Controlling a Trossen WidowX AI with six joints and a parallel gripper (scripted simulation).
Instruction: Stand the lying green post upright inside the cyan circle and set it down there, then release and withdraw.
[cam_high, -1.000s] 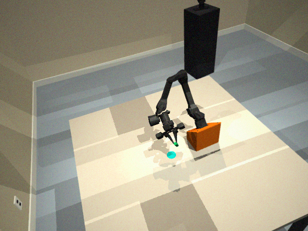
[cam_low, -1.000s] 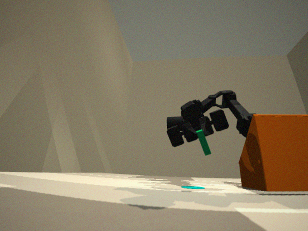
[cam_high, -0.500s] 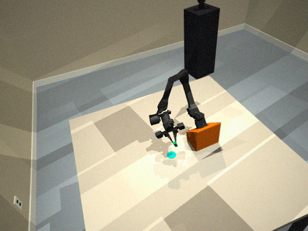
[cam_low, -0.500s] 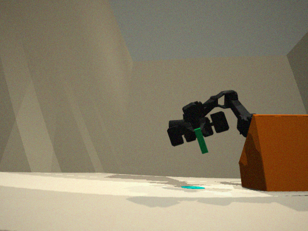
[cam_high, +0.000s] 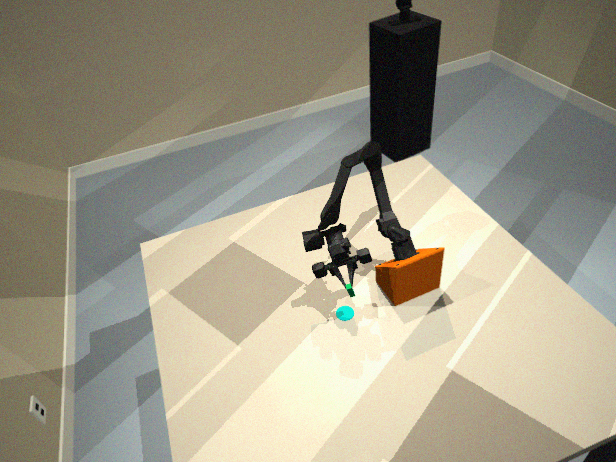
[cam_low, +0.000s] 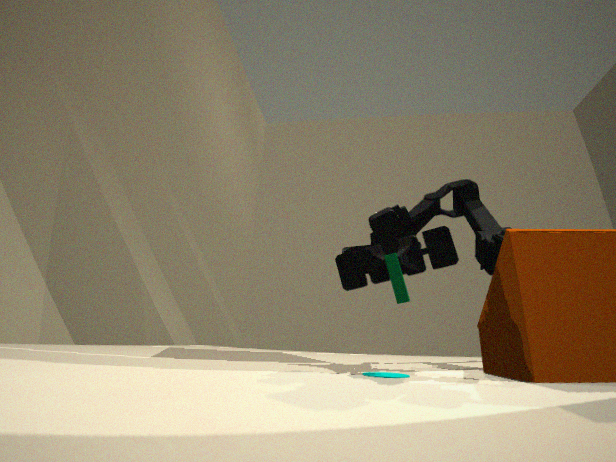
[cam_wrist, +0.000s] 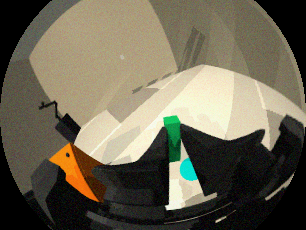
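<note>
Now: gripper tip 150 mm above the cyan circle, 20 mm to the left of it and 10 mm short of it. From my gripper tip the other things lie so: green post (20 mm below, 10 mm behind).
</note>
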